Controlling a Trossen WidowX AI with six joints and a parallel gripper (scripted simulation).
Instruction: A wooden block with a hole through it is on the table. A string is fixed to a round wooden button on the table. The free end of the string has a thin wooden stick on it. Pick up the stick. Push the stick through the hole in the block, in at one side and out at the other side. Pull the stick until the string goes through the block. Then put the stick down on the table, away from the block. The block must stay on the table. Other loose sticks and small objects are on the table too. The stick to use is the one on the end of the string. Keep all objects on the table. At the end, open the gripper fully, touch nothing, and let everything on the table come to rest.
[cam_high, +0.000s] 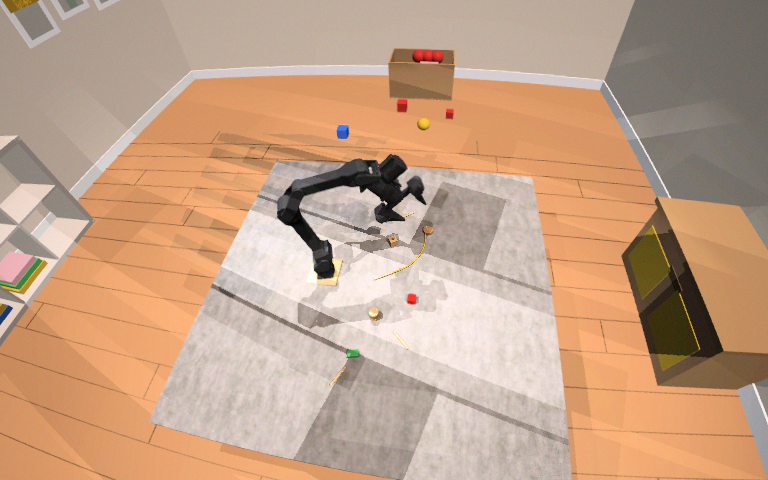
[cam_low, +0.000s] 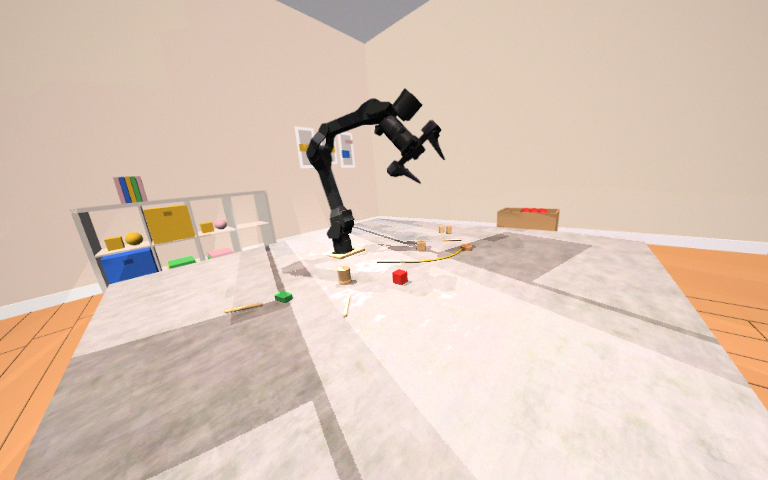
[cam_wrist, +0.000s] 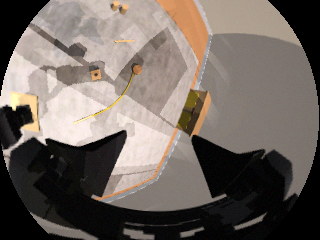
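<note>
My gripper tip is 25 cm above the small wooden block, 8 cm to the right of it and 8 cm past it. From my gripper tip the other things lie so: round wooden button: 26 cm below, 13 cm to the left, 7 cm ahead; then red cube: 25 cm below, 18 cm to the right, 3 cm behind; then loose stick: 26 cm below, 24 cm to the left, 1 cm ahead.
</note>
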